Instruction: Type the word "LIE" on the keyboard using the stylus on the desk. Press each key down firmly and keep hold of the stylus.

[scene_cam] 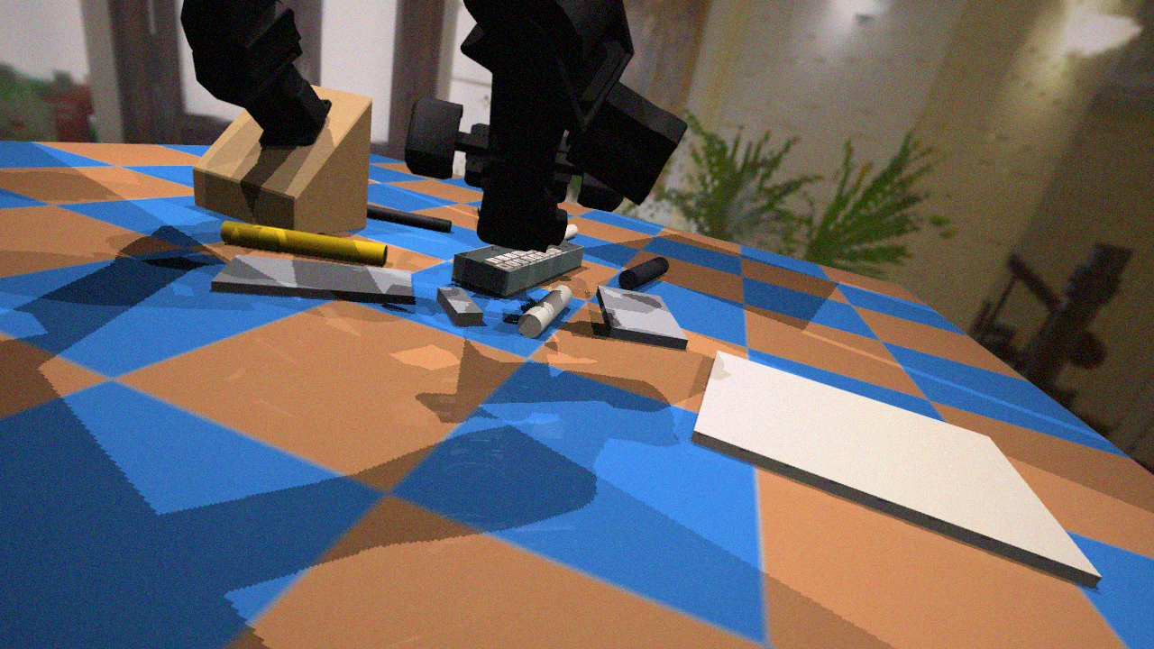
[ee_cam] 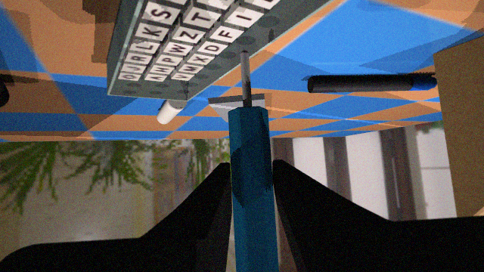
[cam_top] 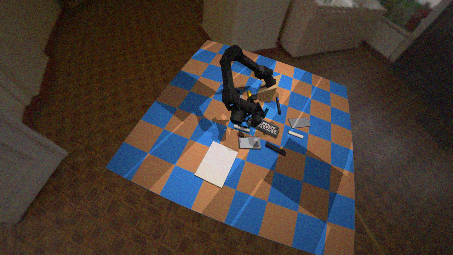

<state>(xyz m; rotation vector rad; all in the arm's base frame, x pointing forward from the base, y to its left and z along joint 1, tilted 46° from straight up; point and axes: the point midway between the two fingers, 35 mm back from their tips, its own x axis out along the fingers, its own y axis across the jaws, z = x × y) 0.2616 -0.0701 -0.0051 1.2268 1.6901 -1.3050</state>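
My gripper tip is 4 cm short of the L key, 4 cm to the right of it and 7 cm above it. Also, from my gripper tip: small grey block 1 cm ahead, 14 cm to the right, 8 cm below; stylus 1 cm below; black cylinder 15 cm ahead, 10 cm to the left, 7 cm below.
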